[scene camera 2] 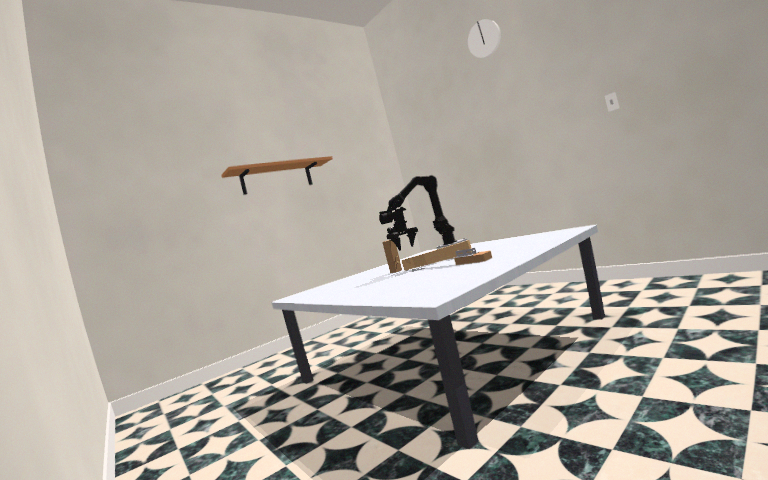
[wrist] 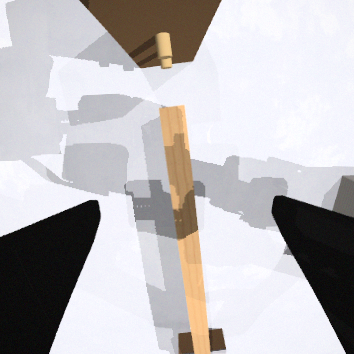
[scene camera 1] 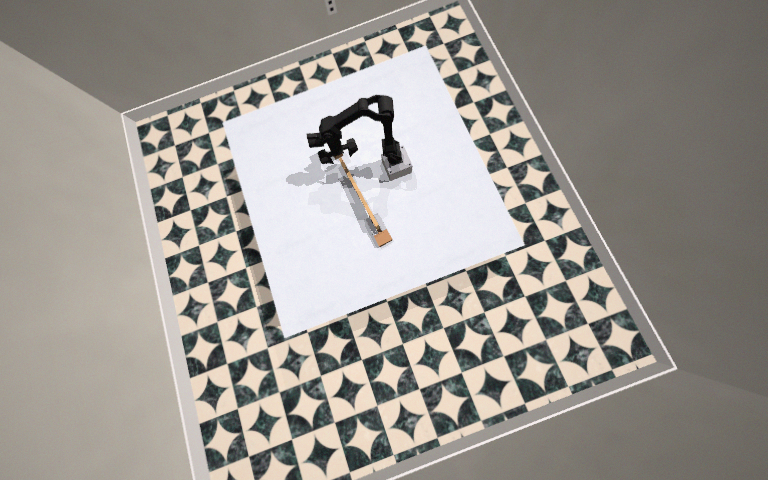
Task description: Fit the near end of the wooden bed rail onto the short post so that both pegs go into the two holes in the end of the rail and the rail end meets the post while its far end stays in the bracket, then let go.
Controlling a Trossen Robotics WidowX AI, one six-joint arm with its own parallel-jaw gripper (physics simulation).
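Places are measured from the arm's base along level axes (x ahead, y left, z up), in centimetres.
Pixels of known places: gripper, fingertip midpoint: [scene camera 2: 406, 248] [wrist: 187, 206] [scene camera 1: 341, 159]; arm's base, link origin: [scene camera 2: 450, 243] [scene camera 1: 395, 158].
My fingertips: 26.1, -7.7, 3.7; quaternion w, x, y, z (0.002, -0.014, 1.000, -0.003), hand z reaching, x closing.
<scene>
Ahead of a thing's pixels: the offset from my fingertips to its top centre, as dx, dy, dz. "pt": to the spot under its first point. Level surfaces: height alone.
The wooden bed rail [scene camera 1: 360, 195] [scene camera 2: 433, 255] [wrist: 177, 122] is long and light brown. Its near end is apart from the short post @[pt +4.1, -9.2, -3.1] [scene camera 2: 391, 257] [wrist: 170, 20], with a gap between them in the wrist view. The light pegs @[pt +1.3, -7.9, -2.9] [wrist: 163, 46] stick out of the post toward the rail end, nearly one over the other. The far end is at the grey bracket [scene camera 2: 466, 251] beside an orange-brown block @[-5.3, +38.9, -8.2] [scene camera 1: 383, 238] [scene camera 2: 475, 258]. My gripper [scene camera 1: 338, 152] [scene camera 2: 405, 247] [wrist: 187, 206] is open and empty above the near part of the rail, its fingers on either side. The rail's holes are not visible.
The robot's grey base [scene camera 1: 396, 168] [wrist: 345, 195] stands on the white table @[dz -11.7] [scene camera 1: 317, 271] [scene camera 2: 362, 297], to the right of the rail in scene camera 1. Dark brown pieces @[pt -6.9, +30.6, -9.6] [wrist: 217, 340] show on both sides of the rail low in the wrist view. A wall shelf [scene camera 2: 277, 166] hangs behind.
</scene>
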